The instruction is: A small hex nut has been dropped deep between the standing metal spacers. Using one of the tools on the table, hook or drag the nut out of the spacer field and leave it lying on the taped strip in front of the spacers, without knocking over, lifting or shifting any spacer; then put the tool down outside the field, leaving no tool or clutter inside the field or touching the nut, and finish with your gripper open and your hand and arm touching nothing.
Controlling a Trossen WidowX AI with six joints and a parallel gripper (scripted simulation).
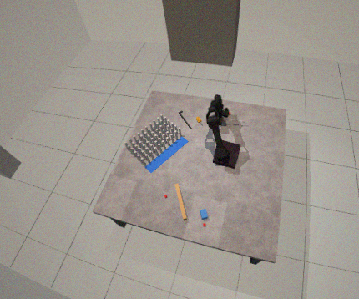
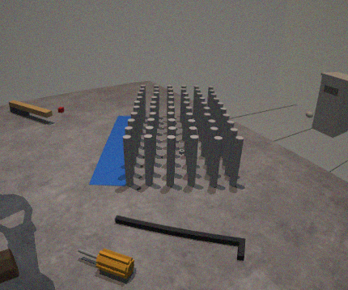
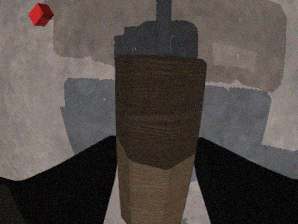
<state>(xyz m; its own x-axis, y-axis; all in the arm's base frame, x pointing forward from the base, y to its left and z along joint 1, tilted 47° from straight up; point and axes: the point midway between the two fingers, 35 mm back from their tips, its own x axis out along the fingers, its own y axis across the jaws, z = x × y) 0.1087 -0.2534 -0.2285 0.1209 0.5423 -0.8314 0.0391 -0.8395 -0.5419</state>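
My gripper tip is 10 cm past the brown-handled tool and 1 cm to the left of it. The rest, counted from my gripper tip: blue taped strip (38 cm to the left, 35 cm ahead, 7 cm below); blue block (81 cm to the left, 5 cm below, 5 cm behind); screwdriver (17 cm ahead, 5 cm below).
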